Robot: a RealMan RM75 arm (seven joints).
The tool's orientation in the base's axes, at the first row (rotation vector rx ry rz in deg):
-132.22 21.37 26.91
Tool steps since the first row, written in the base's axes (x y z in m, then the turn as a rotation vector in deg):
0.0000 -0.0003 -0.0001 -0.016 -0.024 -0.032
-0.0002 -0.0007 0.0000 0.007 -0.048 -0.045
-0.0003 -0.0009 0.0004 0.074 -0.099 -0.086
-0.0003 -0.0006 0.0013 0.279 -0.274 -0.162
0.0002 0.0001 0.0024 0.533 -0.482 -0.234
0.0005 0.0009 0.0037 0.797 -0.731 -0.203
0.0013 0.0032 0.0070 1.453 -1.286 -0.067
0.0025 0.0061 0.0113 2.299 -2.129 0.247
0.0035 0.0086 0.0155 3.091 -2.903 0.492
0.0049 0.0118 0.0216 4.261 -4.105 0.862
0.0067 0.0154 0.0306 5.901 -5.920 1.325
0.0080 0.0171 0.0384 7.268 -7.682 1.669
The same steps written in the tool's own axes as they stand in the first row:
0.0001 0.0003 -0.0001 0.003 0.042 0.007
-0.0001 0.0006 -0.0005 0.032 0.058 -0.006
-0.0003 0.0005 -0.0008 0.116 0.091 -0.031
-0.0008 -0.0003 -0.0012 0.354 0.176 -0.152
-0.0009 -0.0016 -0.0016 0.638 0.262 -0.310
-0.0013 -0.0031 -0.0019 0.891 0.308 -0.568
-0.0023 -0.0070 -0.0026 1.486 0.345 -1.201
-0.0035 -0.0121 -0.0036 2.208 0.394 -2.201
-0.0047 -0.0168 -0.0048 2.905 0.460 -3.094
-0.0066 -0.0232 -0.0069 3.937 0.592 -4.461
-0.0093 -0.0319 -0.0106 5.424 0.901 -6.433
-0.0118 -0.0384 -0.0148 6.714 1.354 -8.229

